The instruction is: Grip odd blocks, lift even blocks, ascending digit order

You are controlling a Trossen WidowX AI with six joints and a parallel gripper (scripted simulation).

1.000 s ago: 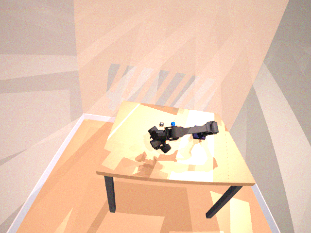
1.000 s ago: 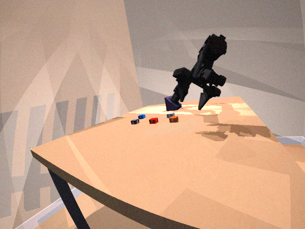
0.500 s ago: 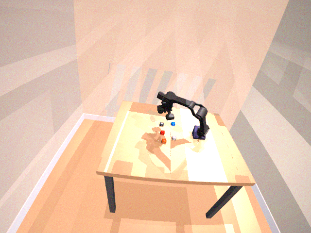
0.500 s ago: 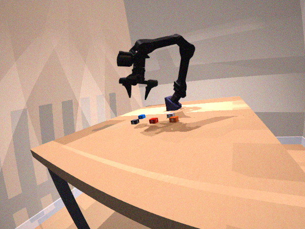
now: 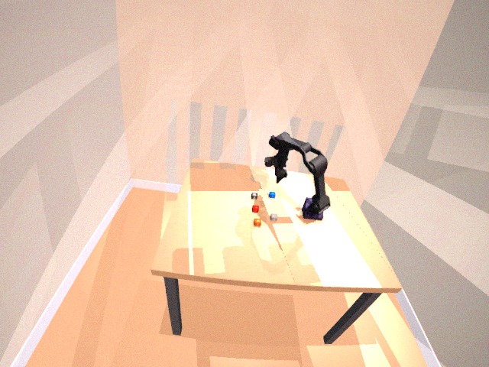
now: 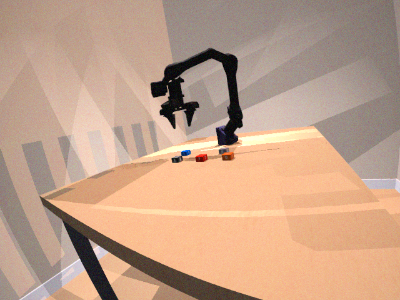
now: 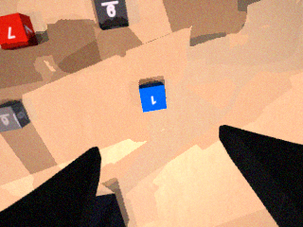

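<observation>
Now: gripper tip 24 cm to the right of the orange block, 12 cm above it and 8 cm short of it. From my gripper tip the other things lie so: red block (14 cm to the left, 12 cm below, 9 cm ahead); then blue block (12 cm below, 1 cm to the right); then dark block (12 cm below, 10 cm ahead, 3 cm to the left).
</observation>
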